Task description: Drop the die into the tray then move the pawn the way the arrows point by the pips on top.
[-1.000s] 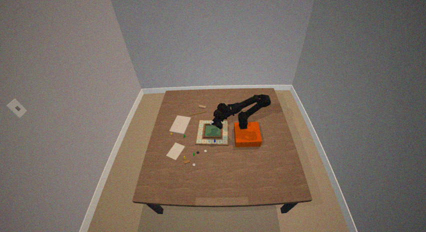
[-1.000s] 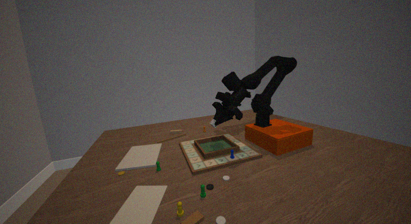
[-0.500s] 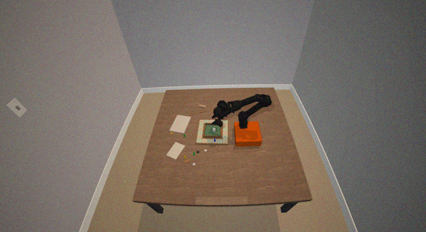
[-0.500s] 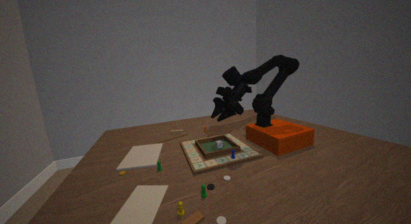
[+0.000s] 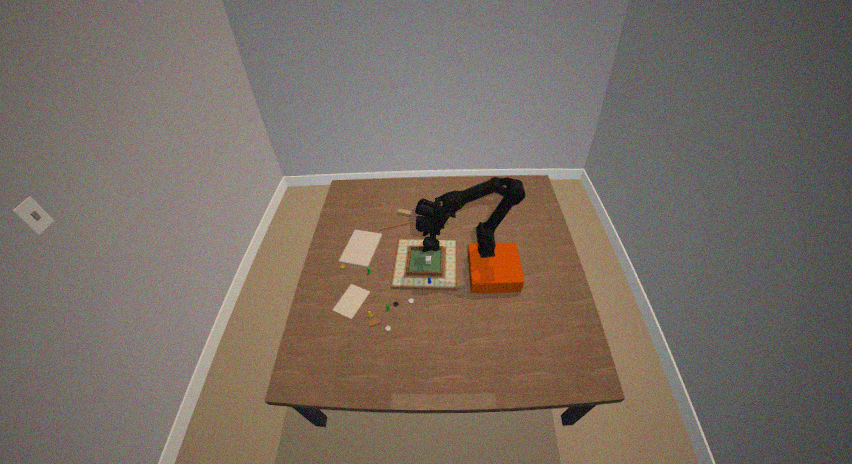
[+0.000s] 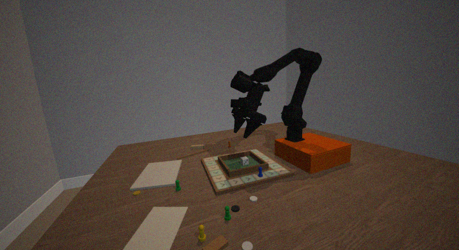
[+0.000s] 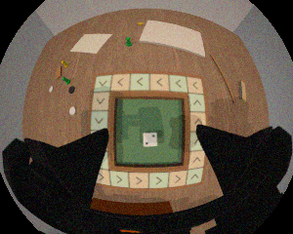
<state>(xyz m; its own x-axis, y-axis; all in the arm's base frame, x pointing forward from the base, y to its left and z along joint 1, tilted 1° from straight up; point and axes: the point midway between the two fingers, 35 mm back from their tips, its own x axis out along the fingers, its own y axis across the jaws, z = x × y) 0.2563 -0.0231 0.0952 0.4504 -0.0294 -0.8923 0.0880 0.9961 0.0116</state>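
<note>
My gripper tip is now 110 mm to the right of the blue pawn, 110 mm above it and 10 mm past it. The rest, counted from my gripper tip: orange pawn (260 mm to the right, 120 mm below, 80 mm behind); green dice tray (130 mm below); white die (110 mm below, 20 mm behind).
</note>
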